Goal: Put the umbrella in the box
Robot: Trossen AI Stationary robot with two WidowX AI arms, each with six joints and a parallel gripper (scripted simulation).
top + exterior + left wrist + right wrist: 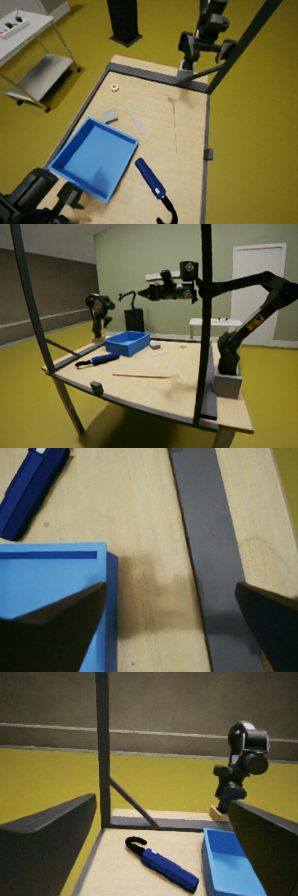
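My left hand is 21 cm to the left of the folded umbrella, 19 cm above it and 17 cm past it. Also, from my left hand: grey strip: 45 cm to the right, 21 cm below, 12 cm ahead; then blue storage box: 18 cm to the right, 16 cm below, 12 cm ahead; then grey block: 37 cm to the right, 24 cm ahead, 20 cm below.
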